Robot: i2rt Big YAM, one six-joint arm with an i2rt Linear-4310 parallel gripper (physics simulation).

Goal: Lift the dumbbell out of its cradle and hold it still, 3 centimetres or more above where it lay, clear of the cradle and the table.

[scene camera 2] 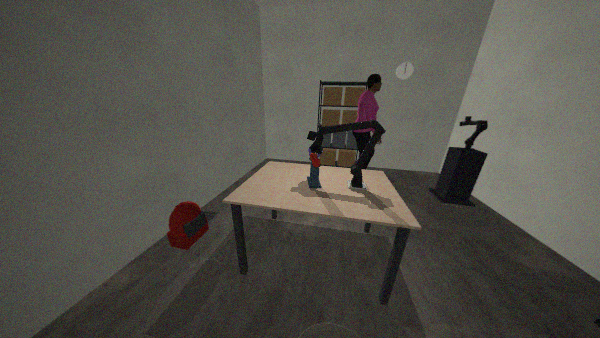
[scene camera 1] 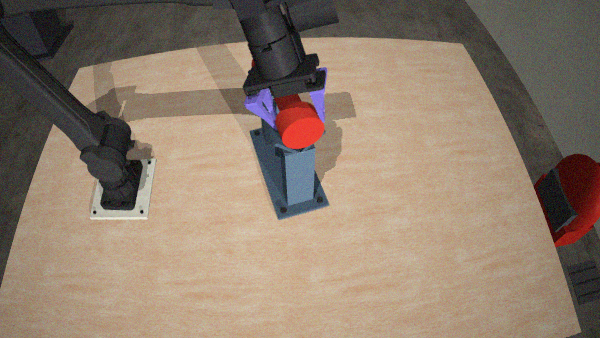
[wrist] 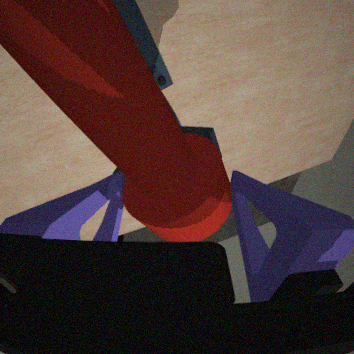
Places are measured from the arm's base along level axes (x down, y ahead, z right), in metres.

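Pixels of known places: gripper, fingertip midpoint: (scene camera 1: 300, 124) (wrist: 177, 178); arm's base at its link origin: (scene camera 2: 356, 184) (scene camera 1: 122, 186).
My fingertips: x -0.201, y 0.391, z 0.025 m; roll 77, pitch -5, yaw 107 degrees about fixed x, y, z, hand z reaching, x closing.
Observation:
Ahead of a thing's pixels: the offset from my fingertips to its top centre. Level surfaces: height alone.
The red dumbbell {dx -0.036, dy -0.024, dz -0.068 m} (scene camera 1: 303, 132) (scene camera 2: 315, 160) (wrist: 150, 125) lies in the blue-grey cradle {dx +0.010, dy -0.026, dz -0.071 m} (scene camera 1: 300, 175) (scene camera 2: 314, 177) (wrist: 137, 27), its near head over the cradle's near post; no gap shows between them in scene camera 1. My gripper (scene camera 1: 300, 124) (wrist: 177, 178) comes down from above with its purple fingers on either side of the near head. In the wrist view both fingertips meet the sides of the red head, so it is shut on the dumbbell. The far head is mostly hidden behind the arm in scene camera 1. The exact contact under the head is hidden.
The cradle's base plate and the arm's white base plate (scene camera 1: 145, 200) sit on the wooden table {dx +0.208 m} (scene camera 1: 400, 250) (scene camera 2: 270, 187). A red and dark object (scene camera 1: 577, 195) (scene camera 2: 185, 225) is beyond the table's edge. A person (scene camera 2: 369, 107) and a shelf rack (scene camera 2: 320, 100) are in the background.

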